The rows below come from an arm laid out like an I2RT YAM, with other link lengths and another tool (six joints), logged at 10 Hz.
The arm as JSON. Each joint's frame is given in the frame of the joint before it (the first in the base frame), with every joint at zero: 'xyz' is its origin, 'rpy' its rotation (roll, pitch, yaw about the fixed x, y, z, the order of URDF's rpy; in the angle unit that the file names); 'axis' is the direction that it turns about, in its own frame. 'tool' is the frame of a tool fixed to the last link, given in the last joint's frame.
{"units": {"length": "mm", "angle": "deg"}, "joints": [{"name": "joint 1", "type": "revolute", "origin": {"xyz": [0.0, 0.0, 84.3], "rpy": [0.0, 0.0, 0.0]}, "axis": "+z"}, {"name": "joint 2", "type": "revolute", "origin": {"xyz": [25.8, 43.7, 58.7], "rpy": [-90.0, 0.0, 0.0]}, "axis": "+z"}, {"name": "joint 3", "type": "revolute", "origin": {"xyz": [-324.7, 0.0, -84.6], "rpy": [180.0, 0.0, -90.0]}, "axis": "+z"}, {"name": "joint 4", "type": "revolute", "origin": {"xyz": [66.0, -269.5, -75.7], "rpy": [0.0, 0.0, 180.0]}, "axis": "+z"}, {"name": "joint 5", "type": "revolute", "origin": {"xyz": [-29.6, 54.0, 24.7], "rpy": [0.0, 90.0, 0.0]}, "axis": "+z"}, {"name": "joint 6", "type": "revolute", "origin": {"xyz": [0.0, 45.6, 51.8], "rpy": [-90.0, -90.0, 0.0]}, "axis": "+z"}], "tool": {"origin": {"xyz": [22.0, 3.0, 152.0], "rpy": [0.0, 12.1, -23.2]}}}
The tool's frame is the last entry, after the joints.
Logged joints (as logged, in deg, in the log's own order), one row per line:
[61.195, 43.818, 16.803, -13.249, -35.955, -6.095]
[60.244, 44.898, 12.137, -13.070, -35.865, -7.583]
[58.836, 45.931, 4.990, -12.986, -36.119, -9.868]
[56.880, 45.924, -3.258, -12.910, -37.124, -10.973]
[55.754, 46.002, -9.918, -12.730, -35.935, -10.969]
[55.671, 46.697, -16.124, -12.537, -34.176, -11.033]
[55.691, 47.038, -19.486, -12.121, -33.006, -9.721]
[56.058, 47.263, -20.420, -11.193, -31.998, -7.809]
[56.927, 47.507, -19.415, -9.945, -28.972, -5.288]
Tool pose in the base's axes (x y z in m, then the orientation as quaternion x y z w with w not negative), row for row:
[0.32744, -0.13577, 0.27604, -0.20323, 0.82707, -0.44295, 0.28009]
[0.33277, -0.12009, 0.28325, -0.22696, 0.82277, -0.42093, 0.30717]
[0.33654, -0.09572, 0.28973, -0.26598, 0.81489, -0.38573, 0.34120]
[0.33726, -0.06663, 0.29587, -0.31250, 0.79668, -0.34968, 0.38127]
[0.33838, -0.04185, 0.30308, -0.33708, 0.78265, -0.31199, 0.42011]
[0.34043, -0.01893, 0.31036, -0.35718, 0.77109, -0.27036, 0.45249]
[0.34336, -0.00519, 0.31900, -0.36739, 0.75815, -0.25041, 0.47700]
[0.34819, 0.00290, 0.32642, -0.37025, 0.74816, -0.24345, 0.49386]
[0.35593, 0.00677, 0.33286, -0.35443, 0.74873, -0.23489, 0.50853]
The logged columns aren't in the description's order. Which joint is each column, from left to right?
Columns, left to right: joint 2, joint 3, joint 5, joint 1, joint 6, joint 4.
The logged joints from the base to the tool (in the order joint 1, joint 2, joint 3, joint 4, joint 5, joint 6), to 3 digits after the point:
[-13.249, 61.195, 43.818, -6.095, 16.803, -35.955]
[-13.070, 60.244, 44.898, -7.583, 12.137, -35.865]
[-12.986, 58.836, 45.931, -9.868, 4.990, -36.119]
[-12.910, 56.880, 45.924, -10.973, -3.258, -37.124]
[-12.730, 55.754, 46.002, -10.969, -9.918, -35.935]
[-12.537, 55.671, 46.697, -11.033, -16.124, -34.176]
[-12.121, 55.691, 47.038, -9.721, -19.486, -33.006]
[-11.193, 56.058, 47.263, -7.809, -20.420, -31.998]
[-9.945, 56.927, 47.507, -5.288, -19.415, -28.972]

